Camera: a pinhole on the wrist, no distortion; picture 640 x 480 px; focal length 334.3 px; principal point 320.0 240.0 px. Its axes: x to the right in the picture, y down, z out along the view. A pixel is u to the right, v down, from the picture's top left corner.
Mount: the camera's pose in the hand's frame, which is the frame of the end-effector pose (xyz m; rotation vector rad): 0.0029 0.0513 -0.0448 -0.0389 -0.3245 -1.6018
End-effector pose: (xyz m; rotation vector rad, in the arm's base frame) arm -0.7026 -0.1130 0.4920 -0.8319 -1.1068 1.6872
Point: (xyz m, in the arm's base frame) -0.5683 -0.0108 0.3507
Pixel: behind the camera
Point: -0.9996 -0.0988 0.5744
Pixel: 433.5 433.6
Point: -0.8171 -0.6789 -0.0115
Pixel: outside the picture
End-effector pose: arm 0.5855 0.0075 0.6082 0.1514 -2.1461 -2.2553
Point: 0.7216 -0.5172 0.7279
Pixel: behind the camera
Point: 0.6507 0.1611 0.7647
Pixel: 259.8 162.0
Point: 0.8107 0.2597 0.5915
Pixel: 515.2 16.5
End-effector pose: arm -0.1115 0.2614 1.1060 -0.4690 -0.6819 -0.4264
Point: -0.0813 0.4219 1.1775
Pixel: 243.9 357.6
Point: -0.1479 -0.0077 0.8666
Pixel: behind the camera
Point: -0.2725 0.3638 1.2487
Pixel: 521.2 256.8
